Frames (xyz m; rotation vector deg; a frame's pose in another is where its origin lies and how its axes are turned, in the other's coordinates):
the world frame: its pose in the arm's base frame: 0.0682 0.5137 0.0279 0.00 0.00 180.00
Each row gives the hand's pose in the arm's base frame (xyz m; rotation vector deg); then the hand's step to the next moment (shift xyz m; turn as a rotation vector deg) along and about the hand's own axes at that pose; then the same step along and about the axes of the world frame.
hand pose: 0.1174 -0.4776 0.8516 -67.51 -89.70 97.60
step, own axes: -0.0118 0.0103 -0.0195 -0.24 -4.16 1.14
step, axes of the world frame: -0.0242 0.0021 -0.0061 1.57 0.02 4.03
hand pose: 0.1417 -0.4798 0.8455 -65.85 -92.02 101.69
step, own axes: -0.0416 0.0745 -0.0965 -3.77 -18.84 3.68
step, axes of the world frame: -0.1154 -0.0060 -0.0568 4.45 1.43 19.00
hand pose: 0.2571 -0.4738 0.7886 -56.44 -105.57 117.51
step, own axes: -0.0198 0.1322 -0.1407 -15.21 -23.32 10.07
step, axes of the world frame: -0.1350 -0.0757 -0.1171 0.88 12.16 26.98
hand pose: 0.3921 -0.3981 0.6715 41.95 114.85 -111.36
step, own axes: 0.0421 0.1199 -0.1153 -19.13 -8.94 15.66
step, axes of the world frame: -0.0451 -0.1187 -0.1155 -8.95 18.62 16.25
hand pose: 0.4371 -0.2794 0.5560 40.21 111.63 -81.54
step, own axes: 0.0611 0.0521 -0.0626 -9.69 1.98 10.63
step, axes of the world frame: 0.0137 -0.0781 -0.0639 -9.71 10.21 3.52
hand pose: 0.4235 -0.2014 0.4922 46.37 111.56 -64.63
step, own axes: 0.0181 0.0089 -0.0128 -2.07 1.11 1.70
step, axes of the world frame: 0.0061 -0.0180 -0.0145 -2.46 1.38 0.65
